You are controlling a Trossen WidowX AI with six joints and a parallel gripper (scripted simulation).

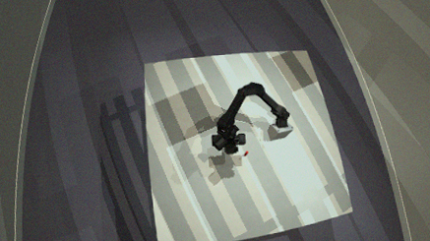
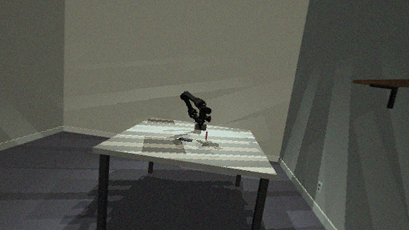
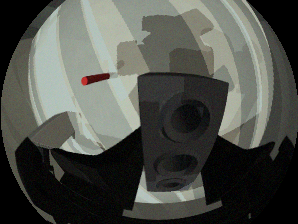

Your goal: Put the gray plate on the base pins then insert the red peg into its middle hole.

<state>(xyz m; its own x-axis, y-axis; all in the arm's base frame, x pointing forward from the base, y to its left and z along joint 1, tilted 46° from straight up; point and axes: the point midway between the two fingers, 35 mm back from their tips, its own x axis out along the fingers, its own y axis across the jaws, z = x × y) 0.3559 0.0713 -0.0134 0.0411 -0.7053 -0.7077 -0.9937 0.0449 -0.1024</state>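
The red peg lies 12 cm behind my gripper tip, 6 cm to the left of it and 8 cm below it. From my gripper tip the other things lie so: gray plate: 3 cm above.
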